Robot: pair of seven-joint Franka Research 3 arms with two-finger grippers.
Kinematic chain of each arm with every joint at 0, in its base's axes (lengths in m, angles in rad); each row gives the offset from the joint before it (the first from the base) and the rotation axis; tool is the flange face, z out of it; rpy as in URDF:
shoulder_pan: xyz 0 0 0.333 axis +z
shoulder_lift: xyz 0 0 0 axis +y
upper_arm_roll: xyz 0 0 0.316 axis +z
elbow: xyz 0.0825 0 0 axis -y
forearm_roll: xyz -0.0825 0 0.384 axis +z
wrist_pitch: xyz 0 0 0 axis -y
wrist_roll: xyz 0.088 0 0 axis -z
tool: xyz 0 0 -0.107 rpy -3.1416 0 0
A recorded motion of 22 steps. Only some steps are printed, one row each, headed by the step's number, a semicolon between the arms.
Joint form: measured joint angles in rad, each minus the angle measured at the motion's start. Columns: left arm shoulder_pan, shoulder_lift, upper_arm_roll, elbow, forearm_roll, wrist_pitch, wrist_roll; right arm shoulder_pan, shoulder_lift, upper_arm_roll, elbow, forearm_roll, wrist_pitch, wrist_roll.
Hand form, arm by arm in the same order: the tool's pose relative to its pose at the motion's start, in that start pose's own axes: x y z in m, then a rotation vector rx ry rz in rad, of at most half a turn. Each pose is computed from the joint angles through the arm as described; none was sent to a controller.
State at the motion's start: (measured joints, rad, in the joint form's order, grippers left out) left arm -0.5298 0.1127 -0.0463 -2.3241 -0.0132 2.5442 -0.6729; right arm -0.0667 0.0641 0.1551 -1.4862 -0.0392 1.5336 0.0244
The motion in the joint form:
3: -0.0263 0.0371 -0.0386 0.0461 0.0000 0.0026 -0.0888; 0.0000 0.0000 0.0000 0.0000 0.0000 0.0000 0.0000
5: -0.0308 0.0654 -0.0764 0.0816 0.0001 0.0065 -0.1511; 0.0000 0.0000 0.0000 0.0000 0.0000 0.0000 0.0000
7: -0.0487 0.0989 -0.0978 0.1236 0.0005 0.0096 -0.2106; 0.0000 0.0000 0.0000 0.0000 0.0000 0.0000 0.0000
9: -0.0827 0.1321 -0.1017 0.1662 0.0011 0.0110 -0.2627; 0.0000 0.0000 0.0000 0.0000 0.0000 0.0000 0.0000
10: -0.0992 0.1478 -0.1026 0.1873 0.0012 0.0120 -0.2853; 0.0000 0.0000 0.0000 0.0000 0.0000 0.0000 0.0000
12: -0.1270 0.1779 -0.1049 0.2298 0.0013 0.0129 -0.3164; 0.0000 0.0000 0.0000 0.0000 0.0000 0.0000 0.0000
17: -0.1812 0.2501 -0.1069 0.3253 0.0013 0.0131 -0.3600; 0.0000 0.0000 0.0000 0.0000 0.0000 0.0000 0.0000
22: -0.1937 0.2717 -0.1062 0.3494 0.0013 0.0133 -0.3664; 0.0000 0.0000 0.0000 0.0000 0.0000 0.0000 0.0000
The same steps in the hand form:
3: -0.0119 0.0355 0.0022 -0.0182 -0.0016 -0.0257; 0.0000 0.0000 0.0000 0.0000 0.0000 0.0000
5: -0.0198 0.0597 0.0035 -0.0358 -0.0041 -0.0480; 0.0000 0.0000 0.0000 0.0000 0.0000 0.0000
7: -0.0266 0.0839 0.0053 -0.0530 -0.0070 -0.0706; 0.0000 0.0000 0.0000 0.0000 0.0000 0.0000
9: -0.0342 0.1075 0.0072 -0.0673 -0.0095 -0.0867; 0.0000 0.0000 0.0000 0.0000 0.0000 0.0000
10: -0.0377 0.1186 0.0078 -0.0749 -0.0101 -0.0930; 0.0000 0.0000 0.0000 0.0000 0.0000 0.0000
12: -0.0433 0.1391 0.0082 -0.0906 -0.0107 -0.0964; 0.0000 0.0000 0.0000 0.0000 0.0000 0.0000
17: -0.0540 0.1798 0.0129 -0.1199 -0.0154 -0.0902; 0.0000 0.0000 0.0000 0.0000 0.0000 0.0000
22: -0.0563 0.1888 0.0164 -0.1244 -0.0181 -0.0866; 0.0000 0.0000 0.0000 0.0000 0.0000 0.0000

